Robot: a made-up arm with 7 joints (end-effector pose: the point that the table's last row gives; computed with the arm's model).
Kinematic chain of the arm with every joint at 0, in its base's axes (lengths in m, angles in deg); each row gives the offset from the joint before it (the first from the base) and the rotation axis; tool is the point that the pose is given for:
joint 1: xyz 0 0 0.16 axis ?
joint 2: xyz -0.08 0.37 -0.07 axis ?
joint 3: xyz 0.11 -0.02 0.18 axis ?
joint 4: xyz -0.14 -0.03 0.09 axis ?
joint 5: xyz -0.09 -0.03 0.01 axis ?
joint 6: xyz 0.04 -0.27 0 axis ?
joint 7: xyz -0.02 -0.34 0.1 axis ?
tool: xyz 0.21 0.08 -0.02
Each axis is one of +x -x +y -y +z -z.
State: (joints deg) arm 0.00 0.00 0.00 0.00 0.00 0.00 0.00
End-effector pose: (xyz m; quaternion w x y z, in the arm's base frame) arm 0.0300 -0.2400 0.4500 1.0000 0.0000 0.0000 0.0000
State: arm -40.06 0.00 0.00 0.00 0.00 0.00 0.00
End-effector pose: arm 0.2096 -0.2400 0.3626 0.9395 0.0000 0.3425 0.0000
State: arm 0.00 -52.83 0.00 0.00 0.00 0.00 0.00
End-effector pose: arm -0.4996 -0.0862 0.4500 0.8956 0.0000 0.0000 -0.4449
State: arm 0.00 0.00 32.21 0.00 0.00 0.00 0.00
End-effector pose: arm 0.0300 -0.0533 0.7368 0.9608 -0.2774 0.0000 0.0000
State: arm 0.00 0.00 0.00 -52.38 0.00 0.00 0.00
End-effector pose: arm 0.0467 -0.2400 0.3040 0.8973 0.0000 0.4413 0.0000
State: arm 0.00 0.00 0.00 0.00 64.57 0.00 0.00
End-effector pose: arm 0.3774 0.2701 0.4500 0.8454 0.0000 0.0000 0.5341
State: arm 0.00 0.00 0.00 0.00 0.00 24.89 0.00
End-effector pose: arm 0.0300 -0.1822 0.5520 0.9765 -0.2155 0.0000 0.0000
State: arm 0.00 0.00 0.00 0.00 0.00 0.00 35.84
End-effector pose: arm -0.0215 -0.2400 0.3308 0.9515 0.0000 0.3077 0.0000
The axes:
joint 1: -y
joint 2: +z
joint 3: -x
joint 4: -y
joint 5: +z
joint 6: -x
joint 7: +y

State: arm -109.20 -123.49 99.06 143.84 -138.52 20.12 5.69
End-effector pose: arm 0.2178 0.3089 0.7475 0.6458 -0.7108 0.0391 -0.2760
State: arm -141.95 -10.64 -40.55 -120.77 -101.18 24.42 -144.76
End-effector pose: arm -0.0244 0.1731 -0.4345 0.4184 0.4086 0.7153 0.3826
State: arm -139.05 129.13 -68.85 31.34 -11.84 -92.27 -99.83
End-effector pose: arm -0.3458 0.3304 0.5924 0.1581 0.2402 -0.7246 0.6263
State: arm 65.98 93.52 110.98 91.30 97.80 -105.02 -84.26
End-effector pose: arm -0.0898 0.6255 -0.3614 0.0548 -0.7641 -0.0766 0.6381
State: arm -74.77 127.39 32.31 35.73 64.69 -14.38 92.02
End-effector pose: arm 0.3431 0.7498 0.4205 0.2523 -0.2351 -0.2009 0.9169
